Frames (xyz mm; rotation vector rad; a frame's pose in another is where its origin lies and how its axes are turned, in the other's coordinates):
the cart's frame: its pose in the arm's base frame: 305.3 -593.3 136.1 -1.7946 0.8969 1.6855
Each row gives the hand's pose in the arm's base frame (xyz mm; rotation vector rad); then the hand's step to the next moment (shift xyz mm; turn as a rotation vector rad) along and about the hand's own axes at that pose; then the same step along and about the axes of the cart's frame.
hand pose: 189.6 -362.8 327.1 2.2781 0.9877 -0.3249
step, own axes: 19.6 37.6 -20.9 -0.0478 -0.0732 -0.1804
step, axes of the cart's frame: -24.3 -31.9 -25.0 -0.1426 -0.0042 0.1408
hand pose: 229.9 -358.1 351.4 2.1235 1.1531 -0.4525
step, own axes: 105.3 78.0 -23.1 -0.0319 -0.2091 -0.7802
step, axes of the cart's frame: 8.9 -126.2 -41.4 -0.5641 -0.2046 0.5416
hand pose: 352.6 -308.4 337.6 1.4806 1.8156 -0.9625
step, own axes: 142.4 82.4 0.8 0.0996 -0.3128 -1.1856
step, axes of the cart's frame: 119.1 -105.0 43.1 -0.7465 -0.3536 0.9116
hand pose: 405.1 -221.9 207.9 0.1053 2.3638 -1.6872
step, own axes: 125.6 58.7 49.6 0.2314 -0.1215 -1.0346
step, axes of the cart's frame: 101.2 95.1 48.9 -0.4850 -0.2621 0.9137
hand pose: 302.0 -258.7 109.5 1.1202 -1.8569 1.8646
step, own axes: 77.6 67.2 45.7 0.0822 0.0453 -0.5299
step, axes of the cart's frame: 9.7 111.9 -3.8 -0.1469 -0.1022 0.5075
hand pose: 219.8 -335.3 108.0 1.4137 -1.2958 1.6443
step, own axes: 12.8 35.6 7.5 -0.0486 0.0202 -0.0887
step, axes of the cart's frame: 0.4 38.2 5.2 0.0377 -0.0278 0.0919
